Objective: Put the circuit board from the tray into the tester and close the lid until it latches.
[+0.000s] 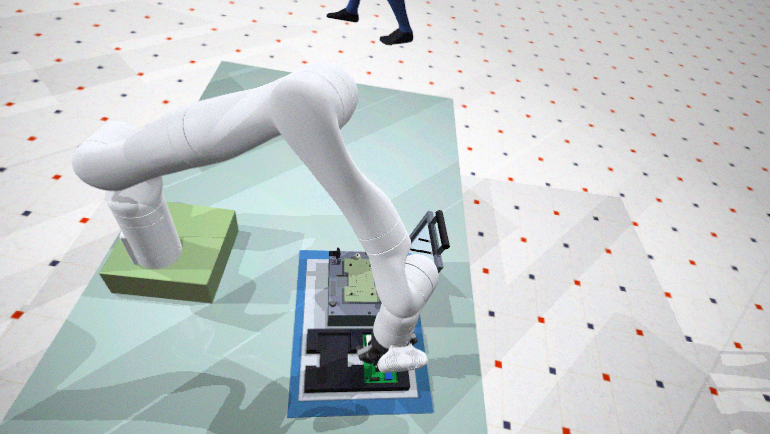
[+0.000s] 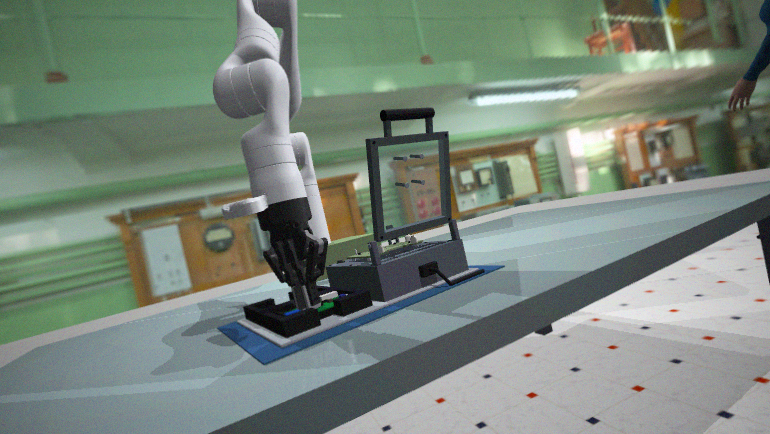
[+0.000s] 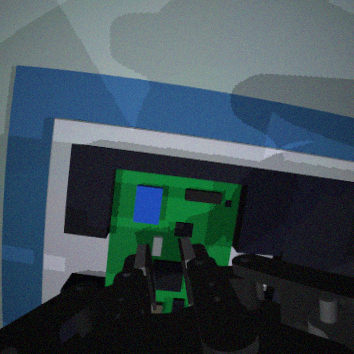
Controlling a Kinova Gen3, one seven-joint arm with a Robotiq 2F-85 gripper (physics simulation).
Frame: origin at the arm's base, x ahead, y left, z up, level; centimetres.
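Seen in the pictures: gripper, between the fingertips: (image 3: 165,255); arm's base, origin of its link: (image 1: 159,251).
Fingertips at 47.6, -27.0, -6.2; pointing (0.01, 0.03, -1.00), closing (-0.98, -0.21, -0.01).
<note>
Offsets run from my fingertips to a thing's middle, as dx, dy, dz. "*": to the spot under its first point. Level surfaces: height alone.
The green circuit board {-0.1, +0.7, +0.3} (image 1: 376,373) (image 2: 324,307) (image 3: 175,211) lies flat in the black tray (image 1: 328,350) (image 2: 279,324) (image 3: 88,197). My gripper (image 1: 371,353) (image 2: 302,299) (image 3: 165,255) is down in the tray over the board. Its fingers are closed narrowly on either side of a black chip at the board's near end, and the board still rests in the tray. The grey tester (image 1: 338,308) (image 2: 409,269) stands just behind the tray. Its framed clear lid {+9.0, +17.1, +16.7} (image 1: 431,237) (image 2: 371,183) stands open and upright, with a black handle {+11.8, +16.9, +24.8} (image 2: 407,114) on top.
Tray and tester sit on a white plate on a blue mat {dz -1.7} (image 1: 301,405) (image 2: 257,348) (image 3: 70,98) on the glassy table. The arm's green pedestal (image 1: 204,232) is at the left. A black lever {* +8.2, +21.0, -1.0} (image 2: 447,275) sticks out of the tester's side. A person's legs (image 1: 398,21) are far behind.
</note>
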